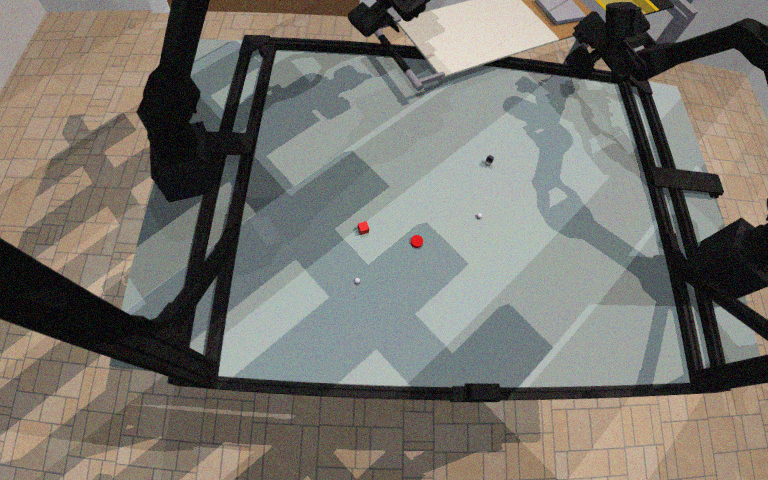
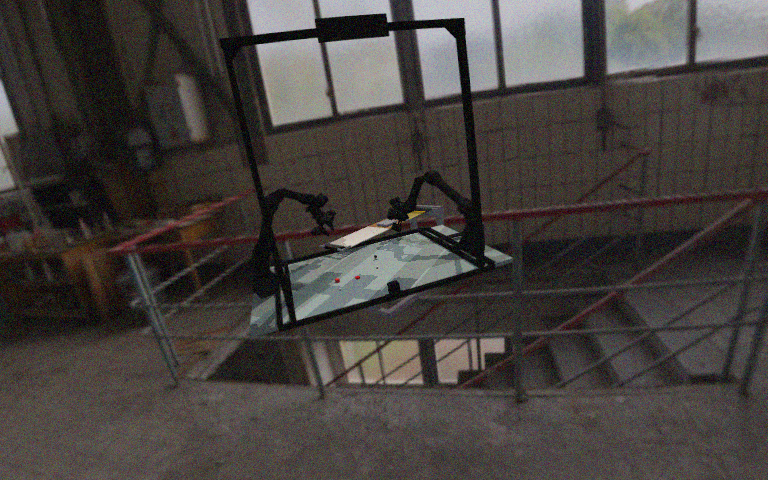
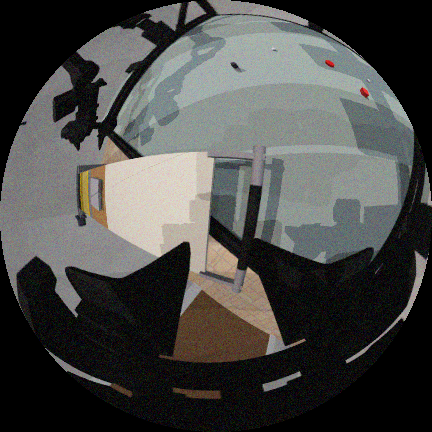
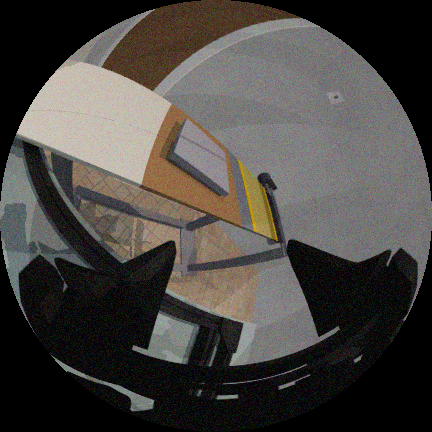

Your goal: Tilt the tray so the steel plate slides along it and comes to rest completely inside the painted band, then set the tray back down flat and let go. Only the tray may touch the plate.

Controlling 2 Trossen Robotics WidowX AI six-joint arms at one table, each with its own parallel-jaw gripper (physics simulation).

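Observation:
The tray (image 1: 481, 36) (image 2: 359, 236) (image 3: 155, 195) (image 4: 95, 110) has a cream stretch, then an orange-brown one (image 3: 100, 217) (image 4: 200, 205). The grey steel plate (image 1: 560, 7) (image 3: 96, 194) (image 4: 200, 157) lies on the orange-brown stretch. A yellow band (image 2: 417, 215) (image 3: 85, 192) (image 4: 257, 205) crosses the tray beyond the plate; the plate is outside it. The tray's near handle bar (image 1: 399, 59) (image 3: 251, 215) is unheld. My left gripper (image 2: 327, 226) (image 3: 220, 245) is partly open and empty above the handle end. My right gripper (image 2: 398, 223) (image 4: 233, 246) is wide open and empty, near the tray's far part, touching neither tray nor plate.
A grey stand (image 4: 220, 261) is under the tray's far part. On the glassy table lie a red cube (image 1: 363, 228) (image 3: 364, 92), a red disc (image 1: 416, 241) (image 3: 329, 63), two white balls (image 1: 478, 215) (image 1: 356, 280) and a small dark piece (image 1: 489, 160) (image 3: 235, 65). A black frame (image 1: 339, 386) rims the table.

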